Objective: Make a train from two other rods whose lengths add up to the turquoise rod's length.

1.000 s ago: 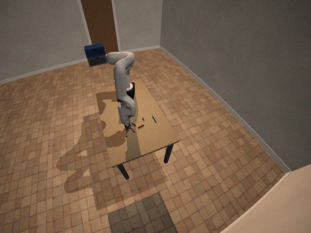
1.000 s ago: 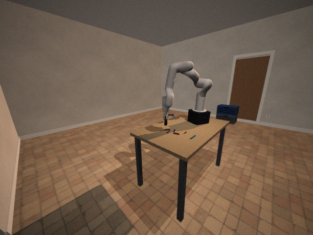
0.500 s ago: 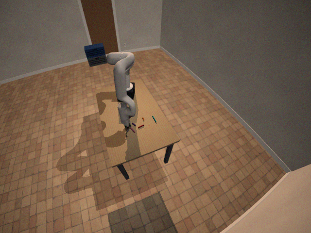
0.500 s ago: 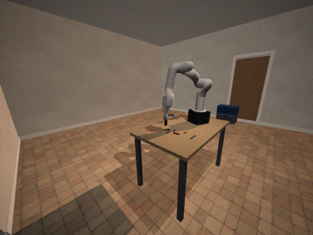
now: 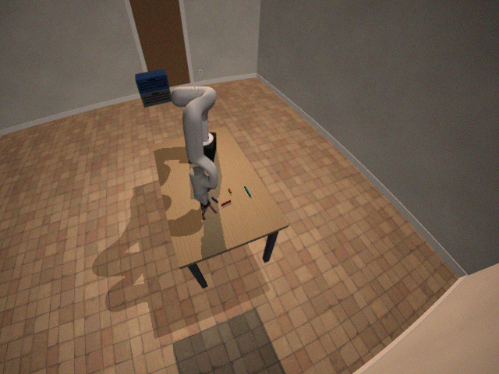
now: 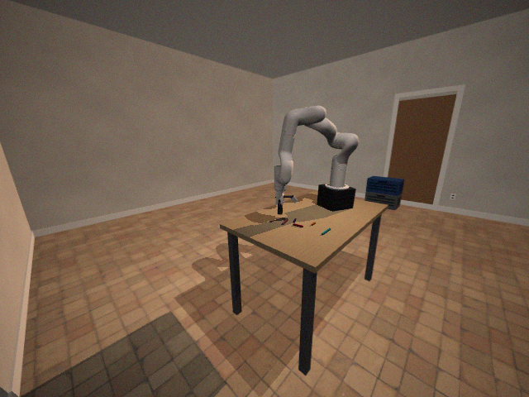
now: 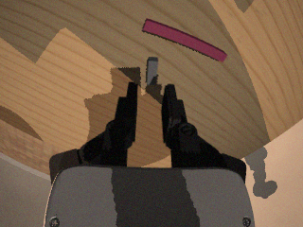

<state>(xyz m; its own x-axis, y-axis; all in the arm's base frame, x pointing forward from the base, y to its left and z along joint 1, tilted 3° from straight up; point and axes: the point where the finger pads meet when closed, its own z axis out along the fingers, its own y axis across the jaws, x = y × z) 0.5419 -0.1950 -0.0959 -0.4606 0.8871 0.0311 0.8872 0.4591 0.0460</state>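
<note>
The grey rod is 70 mm below my hand. Also, from my hand: purple rod (90 mm to the left, 70 mm below, 50 mm behind); pink rod (70 mm below, 50 mm to the left, 10 mm ahead); red rod (150 mm to the left, 70 mm below, 20 mm ahead).
</note>
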